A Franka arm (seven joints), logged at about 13 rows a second.
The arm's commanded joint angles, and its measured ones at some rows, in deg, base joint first. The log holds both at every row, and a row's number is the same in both.
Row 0, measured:
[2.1 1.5 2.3 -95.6 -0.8 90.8 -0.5]
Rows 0 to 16, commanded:
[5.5 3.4 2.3 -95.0 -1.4 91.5 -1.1]
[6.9 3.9 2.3 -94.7 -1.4 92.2 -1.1]
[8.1 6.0 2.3 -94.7 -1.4 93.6 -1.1]
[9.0 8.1 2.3 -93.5 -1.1 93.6 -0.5]
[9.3 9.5 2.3 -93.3 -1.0 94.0 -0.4]
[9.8 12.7 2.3 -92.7 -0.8 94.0 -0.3]
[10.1 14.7 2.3 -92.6 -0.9 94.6 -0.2]
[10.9 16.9 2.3 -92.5 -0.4 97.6 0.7]
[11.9 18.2 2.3 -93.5 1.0 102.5 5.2]
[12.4 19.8 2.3 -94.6 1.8 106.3 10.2]
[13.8 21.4 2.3 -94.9 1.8 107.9 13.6]
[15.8 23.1 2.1 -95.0 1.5 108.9 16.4]
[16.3 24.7 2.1 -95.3 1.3 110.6 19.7]
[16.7 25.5 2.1 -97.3 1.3 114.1 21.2]
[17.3 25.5 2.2 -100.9 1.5 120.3 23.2]
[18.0 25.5 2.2 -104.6 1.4 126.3 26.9]
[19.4 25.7 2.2 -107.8 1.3 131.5 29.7]
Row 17, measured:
[17.6 26.8 2.6 -100.8 0.9 122.7 24.7]
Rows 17 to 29, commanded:
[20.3 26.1 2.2 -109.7 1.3 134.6 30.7]
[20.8 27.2 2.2 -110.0 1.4 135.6 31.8]
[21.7 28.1 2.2 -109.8 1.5 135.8 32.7]
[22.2 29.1 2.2 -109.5 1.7 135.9 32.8]
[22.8 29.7 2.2 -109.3 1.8 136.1 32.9]
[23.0 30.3 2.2 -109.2 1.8 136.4 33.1]
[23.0 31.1 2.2 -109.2 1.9 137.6 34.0]
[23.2 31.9 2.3 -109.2 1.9 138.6 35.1]
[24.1 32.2 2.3 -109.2 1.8 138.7 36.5]
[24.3 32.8 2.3 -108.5 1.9 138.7 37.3]
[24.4 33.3 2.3 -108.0 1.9 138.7 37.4]
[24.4 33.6 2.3 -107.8 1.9 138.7 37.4]
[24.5 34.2 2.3 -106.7 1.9 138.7 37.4]
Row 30, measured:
[23.9 32.8 2.6 -109.0 1.0 138.4 36.7]
